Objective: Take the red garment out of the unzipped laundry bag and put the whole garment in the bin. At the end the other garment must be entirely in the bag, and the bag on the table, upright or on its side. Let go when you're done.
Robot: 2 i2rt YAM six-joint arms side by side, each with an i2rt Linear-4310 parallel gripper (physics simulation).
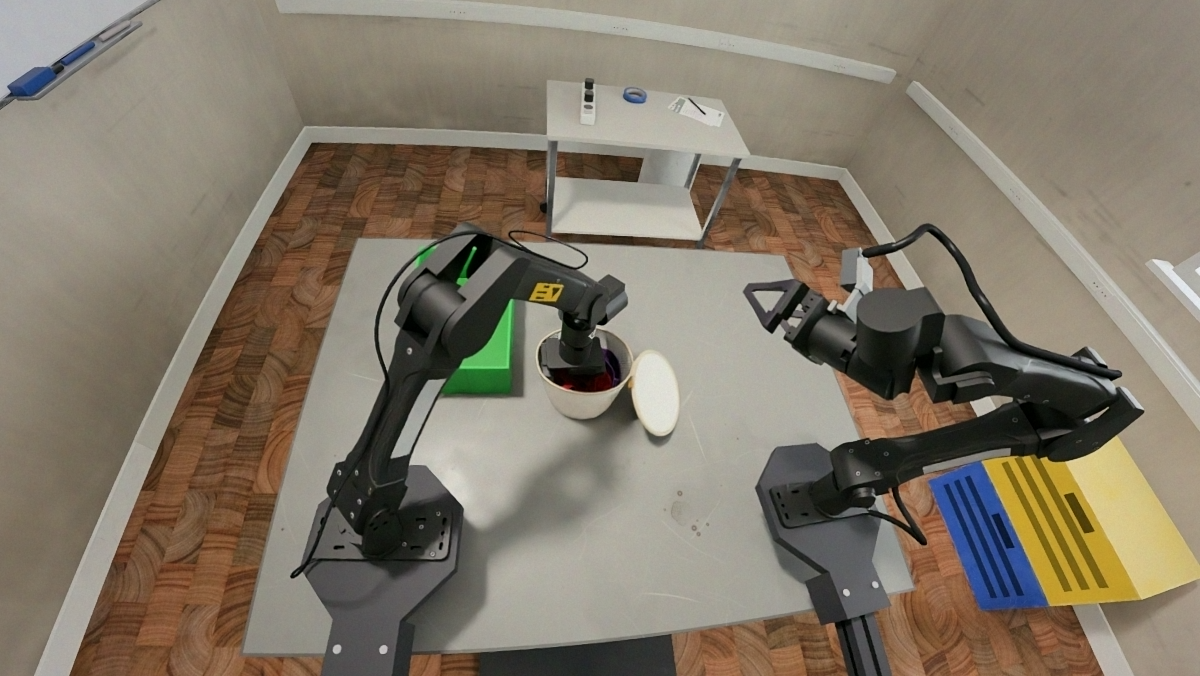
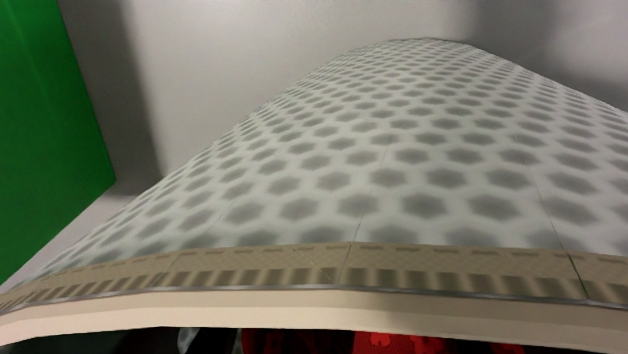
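The laundry bag (image 1: 585,404) (image 2: 410,155) stands upright on the table, its round lid (image 1: 655,394) folded open to the right. Inside, the red garment (image 1: 598,382) (image 2: 387,343) shows low in the opening, with the purple garment (image 1: 613,367) at the right side. The green bin (image 1: 488,369) (image 2: 45,125) stands left of the bag, partly behind the left arm. My left gripper (image 1: 574,367) reaches down into the bag's mouth, partly open; its fingertips are hidden inside, and no held cloth shows. My right gripper (image 1: 759,309) is open and empty, raised right of the bag.
The left arm arches over the bin and the bag. The grey table (image 1: 587,520) carries both arm bases. A white side table (image 1: 638,125) stands behind, and a blue and yellow box (image 1: 1058,537) stands on the floor at the right.
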